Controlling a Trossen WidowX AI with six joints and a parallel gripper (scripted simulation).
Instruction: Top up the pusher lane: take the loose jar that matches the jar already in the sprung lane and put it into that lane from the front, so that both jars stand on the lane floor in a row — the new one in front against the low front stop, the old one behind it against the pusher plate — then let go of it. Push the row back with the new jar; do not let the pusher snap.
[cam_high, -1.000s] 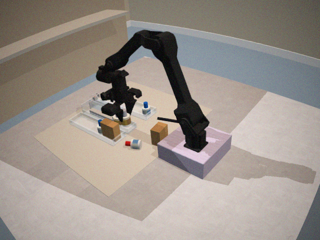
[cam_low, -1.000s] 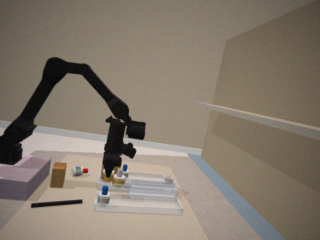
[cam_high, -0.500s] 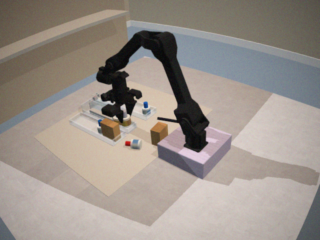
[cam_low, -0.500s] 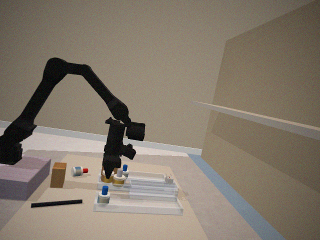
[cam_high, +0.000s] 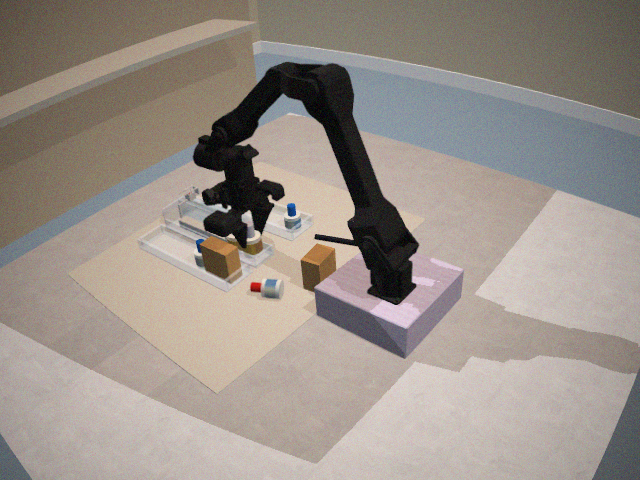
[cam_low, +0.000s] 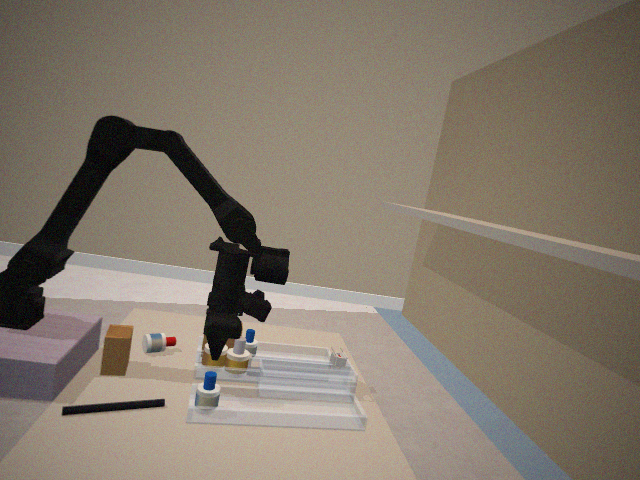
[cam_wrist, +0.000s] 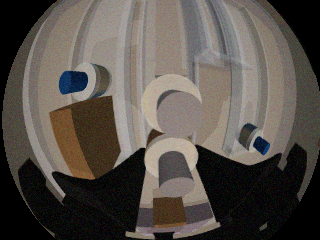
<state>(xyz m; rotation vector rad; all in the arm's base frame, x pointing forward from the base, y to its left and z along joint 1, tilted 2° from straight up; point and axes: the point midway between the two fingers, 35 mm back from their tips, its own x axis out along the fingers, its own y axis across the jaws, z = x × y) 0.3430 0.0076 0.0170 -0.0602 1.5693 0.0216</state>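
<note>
The brown box is 10 mm ahead of my gripper tip and 80 mm to the left of it. Round my gripper tip: black rod 130 mm behind, 150 mm to the right, 30 mm below; clear lane 150 mm ahead, 20 mm to the right, 20 mm below.
</note>
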